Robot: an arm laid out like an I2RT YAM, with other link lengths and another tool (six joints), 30 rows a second.
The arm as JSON. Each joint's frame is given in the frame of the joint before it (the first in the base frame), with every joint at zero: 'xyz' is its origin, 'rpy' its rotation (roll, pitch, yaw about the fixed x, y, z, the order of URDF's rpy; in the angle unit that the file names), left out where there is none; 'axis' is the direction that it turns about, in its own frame. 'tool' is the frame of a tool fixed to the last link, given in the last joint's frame.
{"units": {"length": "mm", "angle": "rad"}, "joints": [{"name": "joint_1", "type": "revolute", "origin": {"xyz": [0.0, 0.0, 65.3], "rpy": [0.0, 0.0, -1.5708]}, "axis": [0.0, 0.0, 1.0]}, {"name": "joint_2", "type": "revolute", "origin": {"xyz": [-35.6, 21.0, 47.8], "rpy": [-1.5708, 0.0, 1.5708]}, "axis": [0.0, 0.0, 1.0]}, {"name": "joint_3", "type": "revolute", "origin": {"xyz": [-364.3, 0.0, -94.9], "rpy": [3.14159, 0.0, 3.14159]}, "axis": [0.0, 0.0, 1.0]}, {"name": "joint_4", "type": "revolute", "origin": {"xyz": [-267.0, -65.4, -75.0]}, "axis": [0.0, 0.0, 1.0]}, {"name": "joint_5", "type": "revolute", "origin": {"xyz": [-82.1, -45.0, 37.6], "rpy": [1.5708, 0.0, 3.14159]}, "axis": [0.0, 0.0, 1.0]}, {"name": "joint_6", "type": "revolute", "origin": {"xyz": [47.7, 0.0, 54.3], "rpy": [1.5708, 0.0, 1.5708]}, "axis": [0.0, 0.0, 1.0]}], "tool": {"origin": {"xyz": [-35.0, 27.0, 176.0], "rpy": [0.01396, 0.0, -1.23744]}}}
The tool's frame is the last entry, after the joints.
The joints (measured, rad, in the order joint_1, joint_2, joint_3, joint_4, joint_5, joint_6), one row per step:
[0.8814 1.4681 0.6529 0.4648 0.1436 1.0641]
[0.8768 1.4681 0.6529 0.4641 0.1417 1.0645]
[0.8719 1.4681 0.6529 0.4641 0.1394 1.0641]
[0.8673 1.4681 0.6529 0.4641 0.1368 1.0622]
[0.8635 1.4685 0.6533 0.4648 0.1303 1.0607]
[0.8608 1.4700 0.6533 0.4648 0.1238 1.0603]
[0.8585 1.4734 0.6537 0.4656 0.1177 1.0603]
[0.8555 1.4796 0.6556 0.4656 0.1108 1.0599]
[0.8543 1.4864 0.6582 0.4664 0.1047 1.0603]
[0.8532 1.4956 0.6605 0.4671 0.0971 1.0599]
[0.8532 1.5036 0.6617 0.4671 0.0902 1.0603]
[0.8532 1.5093 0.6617 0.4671 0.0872 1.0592]
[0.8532 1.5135 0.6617 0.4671 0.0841 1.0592]
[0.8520 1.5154 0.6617 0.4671 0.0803 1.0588]
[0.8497 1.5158 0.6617 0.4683 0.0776 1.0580]
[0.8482 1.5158 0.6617 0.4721 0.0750 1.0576]
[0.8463 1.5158 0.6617 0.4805 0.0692 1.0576]
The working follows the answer.
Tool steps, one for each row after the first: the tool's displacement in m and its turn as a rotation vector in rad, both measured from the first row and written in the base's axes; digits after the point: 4 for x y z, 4 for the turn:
[0.0014 -0.0013 -0.0002 0.0002 0.0012 -0.0030]
[0.0028 -0.0027 -0.0002 0.0004 0.0016 -0.0056]
[0.0041 -0.0038 -0.0003 -0.0004 0.0011 -0.0071]
[0.0045 -0.0040 -0.0001 0.0005 0.0014 -0.0043]
[0.0044 -0.0039 -0.0008 0.0006 0.0038 -0.0007]
[0.0045 -0.0034 -0.0020 0.0003 0.0068 0.0027]
[0.0052 -0.0026 -0.0040 -0.0017 0.0112 0.0063]
[0.0055 -0.0011 -0.0057 -0.0026 0.0153 0.0107]
[0.0056 0.0009 -0.0088 -0.0058 0.0212 0.0168]
[0.0051 0.0026 -0.0120 -0.0090 0.0278 0.0231]
[0.0050 0.0035 -0.0148 -0.0133 0.0317 0.0262]
[0.0047 0.0042 -0.0169 -0.0157 0.0354 0.0291]
[0.0045 0.0045 -0.0178 -0.0165 0.0374 0.0316]
[0.0050 0.0042 -0.0177 -0.0157 0.0371 0.0321]
[0.0054 0.0043 -0.0165 -0.0126 0.0350 0.0332]
[0.0056 0.0051 -0.0141 -0.0050 0.0309 0.0368]

Tool pose at each row, in the base's axes (x y z in m, rotation vector in rad; rounded; the steps above come from the unrounded poses):
[0.3335 0.3830 0.2275 -1.8776 0.5956 -0.7113]
[0.3349 0.3817 0.2273 -1.8775 0.5993 -0.7120]
[0.3363 0.3803 0.2273 -1.8770 0.6021 -0.7133]
[0.3376 0.3792 0.2273 -1.8772 0.6031 -0.7151]
[0.3380 0.3790 0.2274 -1.8770 0.6008 -0.7126]
[0.3379 0.3791 0.2267 -1.8787 0.5989 -0.7081]
[0.3381 0.3796 0.2255 -1.8809 0.5974 -0.7032]
[0.3387 0.3804 0.2235 -1.8854 0.5962 -0.6977]
[0.3391 0.3819 0.2218 -1.8888 0.5943 -0.6916]
[0.3392 0.3838 0.2188 -1.8954 0.5912 -0.6836]
[0.3387 0.3856 0.2155 -1.9025 0.5884 -0.6748]
[0.3385 0.3865 0.2127 -1.9087 0.5867 -0.6710]
[0.3382 0.3872 0.2106 -1.9130 0.5856 -0.6668]
[0.3381 0.3874 0.2097 -1.9151 0.5842 -0.6636]
[0.3385 0.3872 0.2099 -1.9144 0.5837 -0.6632]
[0.3389 0.3873 0.2110 -1.9107 0.5821 -0.6631]
[0.3392 0.3881 0.2134 -1.9024 0.5780 -0.6614]

